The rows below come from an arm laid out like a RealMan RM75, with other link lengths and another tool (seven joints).
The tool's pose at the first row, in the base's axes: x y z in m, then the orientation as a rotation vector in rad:
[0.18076 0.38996 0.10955 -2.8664 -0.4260 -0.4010]
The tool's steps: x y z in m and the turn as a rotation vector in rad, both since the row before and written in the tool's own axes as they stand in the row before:
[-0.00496 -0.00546 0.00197 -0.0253 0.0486 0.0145]
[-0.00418 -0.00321 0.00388 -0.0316 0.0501 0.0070]
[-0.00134 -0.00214 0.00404 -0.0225 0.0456 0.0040]
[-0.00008 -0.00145 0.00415 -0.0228 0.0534 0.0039]
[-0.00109 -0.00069 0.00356 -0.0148 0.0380 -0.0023]
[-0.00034 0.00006 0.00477 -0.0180 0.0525 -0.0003]
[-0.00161 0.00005 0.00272 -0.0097 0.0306 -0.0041]
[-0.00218 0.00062 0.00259 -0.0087 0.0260 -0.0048]
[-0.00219 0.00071 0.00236 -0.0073 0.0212 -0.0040]
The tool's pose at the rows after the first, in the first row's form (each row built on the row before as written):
[0.17495 0.39430 0.10716 -2.8757 -0.3941 -0.4757]
[0.17131 0.39730 0.10263 -2.8879 -0.3714 -0.5564]
[0.17089 0.39994 0.09869 -2.8911 -0.3549 -0.6286]
[0.17205 0.40217 0.09508 -2.8893 -0.3370 -0.7122]
[0.17250 0.40333 0.09150 -2.8855 -0.3318 -0.7721]
[0.17450 0.40410 0.08722 -2.8759 -0.3209 -0.8535]
[0.17462 0.40427 0.08407 -2.8689 -0.3204 -0.9013]
[0.17445 0.40376 0.08067 -2.8629 -0.3217 -0.9423]
[0.17425 0.40311 0.07744 -2.8578 -0.3228 -0.9758]

